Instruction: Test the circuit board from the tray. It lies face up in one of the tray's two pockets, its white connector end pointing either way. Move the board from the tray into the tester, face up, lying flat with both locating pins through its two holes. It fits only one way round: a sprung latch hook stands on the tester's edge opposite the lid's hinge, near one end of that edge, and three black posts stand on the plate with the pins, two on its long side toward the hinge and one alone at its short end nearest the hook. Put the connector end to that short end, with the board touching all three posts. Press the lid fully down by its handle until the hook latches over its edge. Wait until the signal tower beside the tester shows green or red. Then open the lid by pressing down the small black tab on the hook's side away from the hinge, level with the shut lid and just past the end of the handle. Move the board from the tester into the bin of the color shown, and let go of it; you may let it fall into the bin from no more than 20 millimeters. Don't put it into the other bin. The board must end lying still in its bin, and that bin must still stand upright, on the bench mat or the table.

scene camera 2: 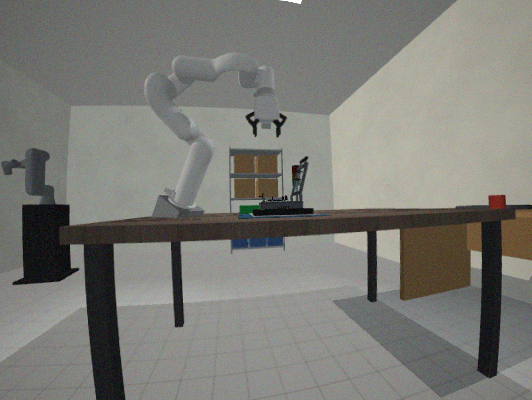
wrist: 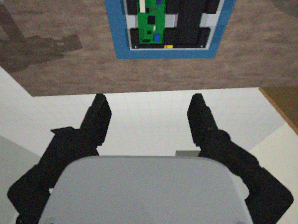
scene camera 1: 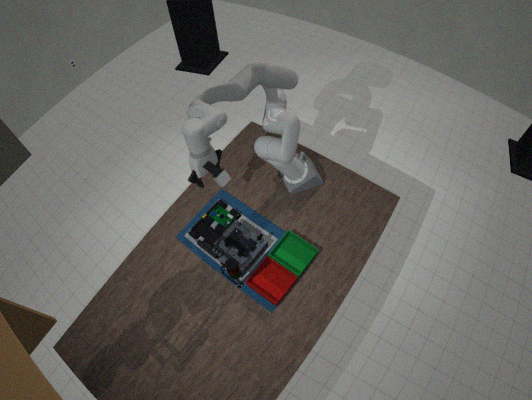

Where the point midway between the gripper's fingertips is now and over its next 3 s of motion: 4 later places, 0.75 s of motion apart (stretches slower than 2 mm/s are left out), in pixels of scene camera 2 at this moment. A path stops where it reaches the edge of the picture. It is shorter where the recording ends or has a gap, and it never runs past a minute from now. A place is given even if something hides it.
The gripper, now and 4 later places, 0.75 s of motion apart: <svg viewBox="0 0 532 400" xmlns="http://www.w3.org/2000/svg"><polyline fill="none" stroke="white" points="266,136 267,138 266,169 268,195 268,200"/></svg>
